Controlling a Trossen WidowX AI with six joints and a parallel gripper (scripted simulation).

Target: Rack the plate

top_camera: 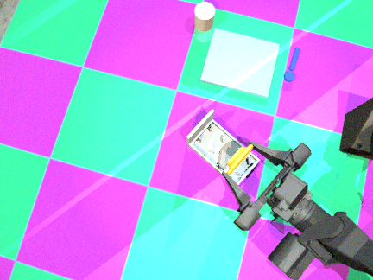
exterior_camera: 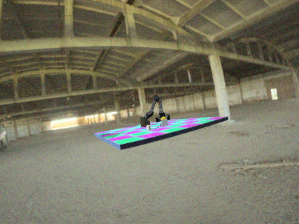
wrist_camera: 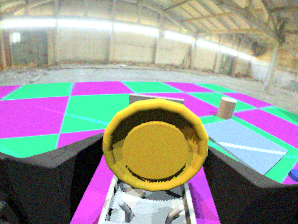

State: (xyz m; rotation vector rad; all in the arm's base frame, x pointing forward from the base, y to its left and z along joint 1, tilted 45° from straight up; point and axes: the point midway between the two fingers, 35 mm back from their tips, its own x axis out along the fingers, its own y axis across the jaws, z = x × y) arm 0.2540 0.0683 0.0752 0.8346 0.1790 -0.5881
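The yellow plate lies 1 cm behind my gripper tip. Round my gripper tip: white dish rack: 2 cm ahead, 2 cm to the right, 5 cm below; pale blue mat: 22 cm to the right, 7 cm below; cream cylinder: 9 cm ahead, 31 cm to the right, 4 cm below.
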